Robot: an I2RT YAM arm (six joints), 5 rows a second.
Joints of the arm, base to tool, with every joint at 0 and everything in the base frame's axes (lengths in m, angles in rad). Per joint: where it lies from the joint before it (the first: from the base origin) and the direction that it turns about. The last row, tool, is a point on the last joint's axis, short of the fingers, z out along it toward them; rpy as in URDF.
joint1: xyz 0 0 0.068 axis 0 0 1
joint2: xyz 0.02 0.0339 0.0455 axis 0 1 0
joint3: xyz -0.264 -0.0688 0 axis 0 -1 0
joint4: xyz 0.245 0.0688 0.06 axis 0 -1 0
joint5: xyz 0.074 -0.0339 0.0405 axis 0 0 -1
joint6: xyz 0.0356 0 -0.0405 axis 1 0 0
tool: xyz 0 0 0 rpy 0 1.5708 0
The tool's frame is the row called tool.
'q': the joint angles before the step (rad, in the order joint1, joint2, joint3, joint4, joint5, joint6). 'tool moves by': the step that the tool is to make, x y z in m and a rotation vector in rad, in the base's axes. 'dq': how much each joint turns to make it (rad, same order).
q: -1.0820 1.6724 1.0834 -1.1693 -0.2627 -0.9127
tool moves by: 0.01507 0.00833 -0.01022 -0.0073 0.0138 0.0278
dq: 0.0663 0.0134 -0.0272 0.0509 0.0084 0.0421
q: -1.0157 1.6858 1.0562 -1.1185 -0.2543 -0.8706
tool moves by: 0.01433 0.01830 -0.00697 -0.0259 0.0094 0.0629
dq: 0.0872 -0.0218 -0.0520 0.0532 0.0180 0.0285
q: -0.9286 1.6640 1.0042 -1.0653 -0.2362 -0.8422
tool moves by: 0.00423 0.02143 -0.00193 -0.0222 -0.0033 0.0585
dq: 0.0678 -0.0560 -0.0668 0.0327 0.0099 0.0111
